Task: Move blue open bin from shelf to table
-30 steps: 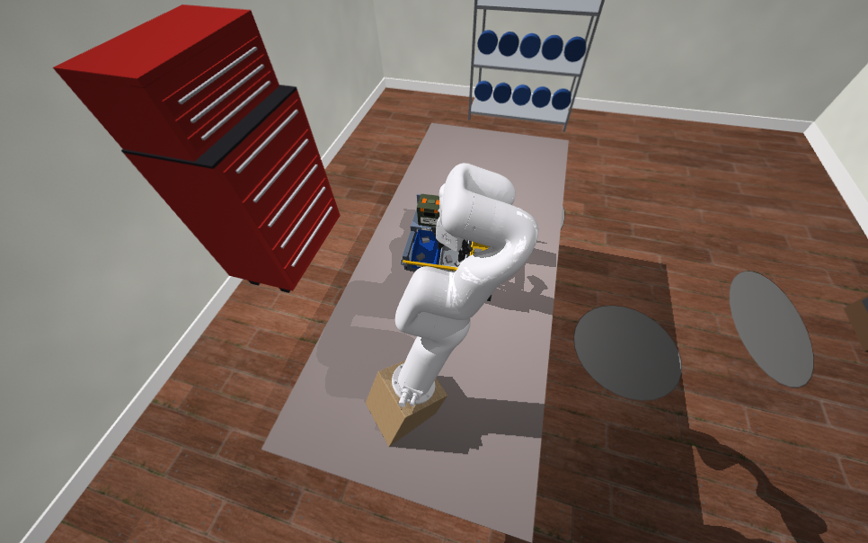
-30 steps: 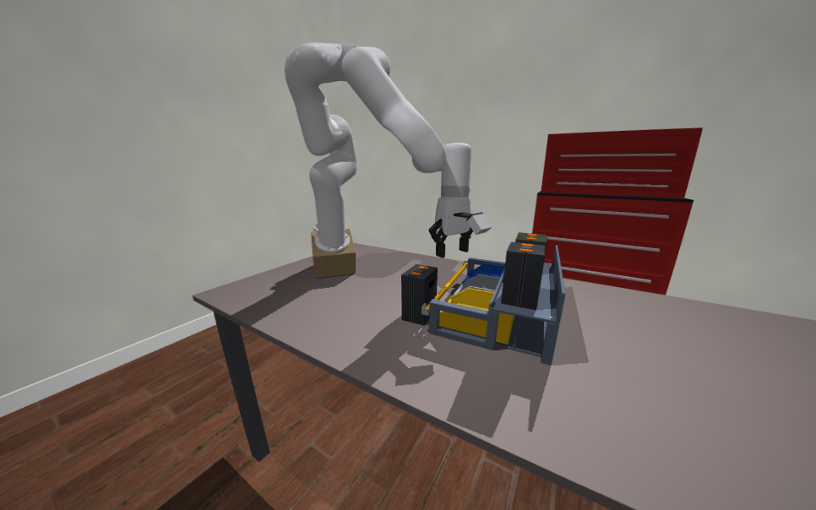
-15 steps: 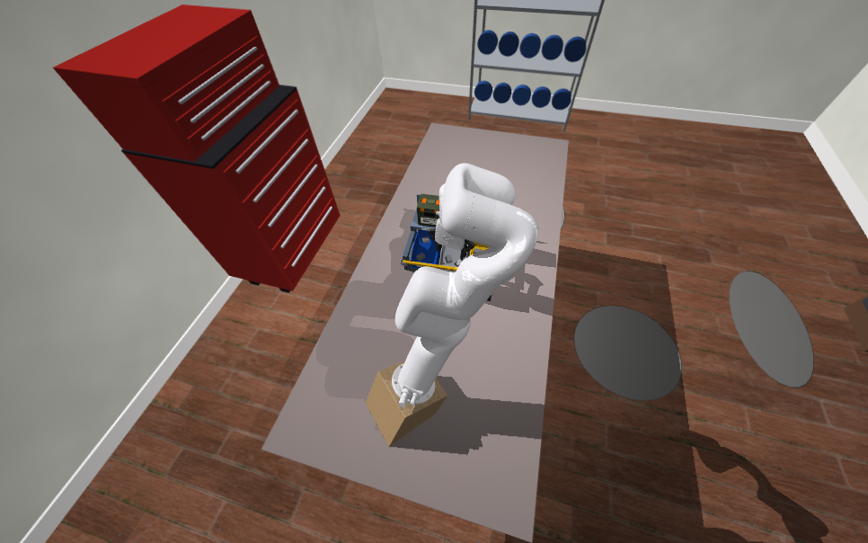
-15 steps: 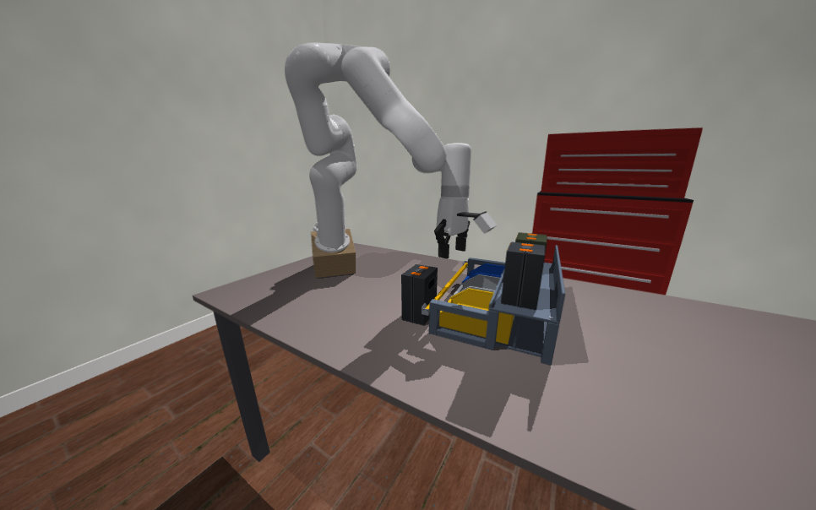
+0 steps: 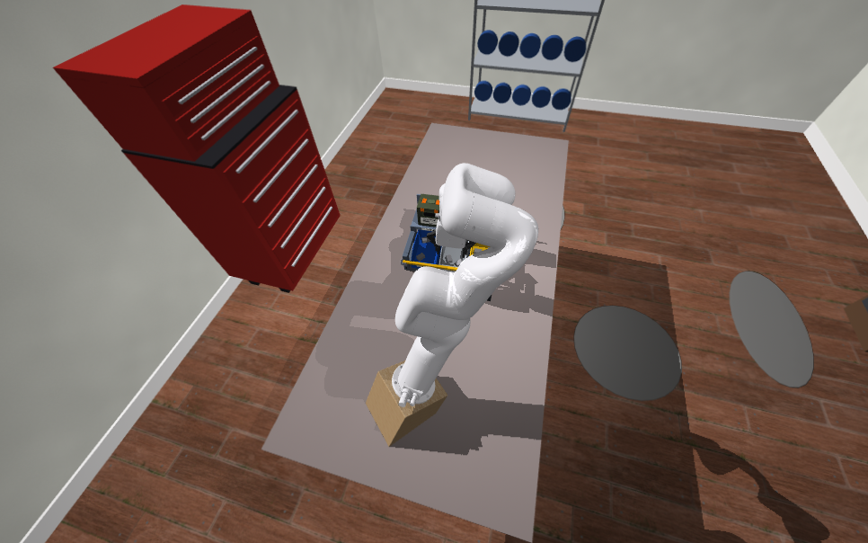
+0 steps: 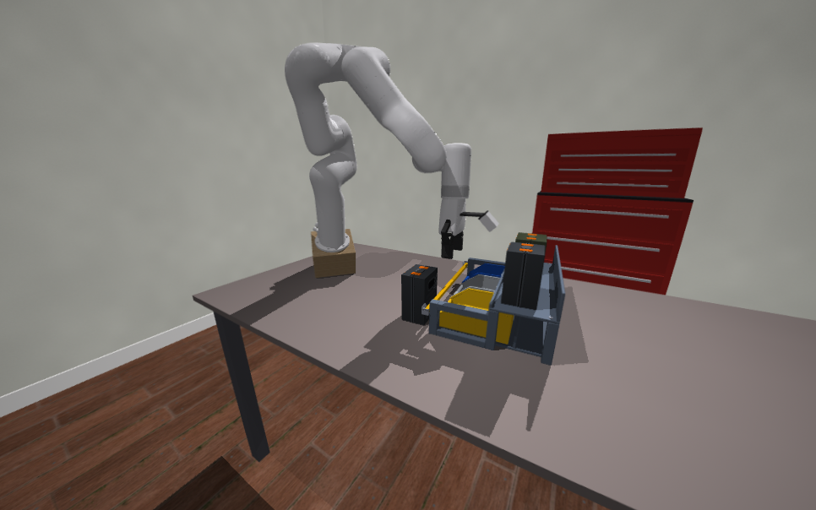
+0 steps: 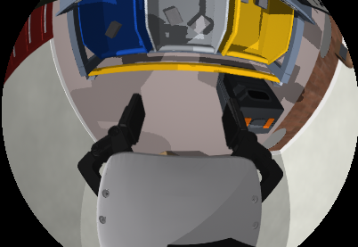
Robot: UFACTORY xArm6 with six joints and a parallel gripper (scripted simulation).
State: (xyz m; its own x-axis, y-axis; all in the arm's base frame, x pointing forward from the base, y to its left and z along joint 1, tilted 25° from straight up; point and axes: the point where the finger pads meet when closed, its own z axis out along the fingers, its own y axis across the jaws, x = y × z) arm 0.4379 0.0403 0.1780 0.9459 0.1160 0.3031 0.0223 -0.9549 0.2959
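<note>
Right now the yellow rod is 10 cm below my hand. Also, from my hand: grey bin (10 cm ahead, 12 cm below); blue open bin (10 cm ahead, 12 cm to the left, 12 cm below); yellow bin (11 cm ahead, 11 cm to the right, 12 cm below).
</note>
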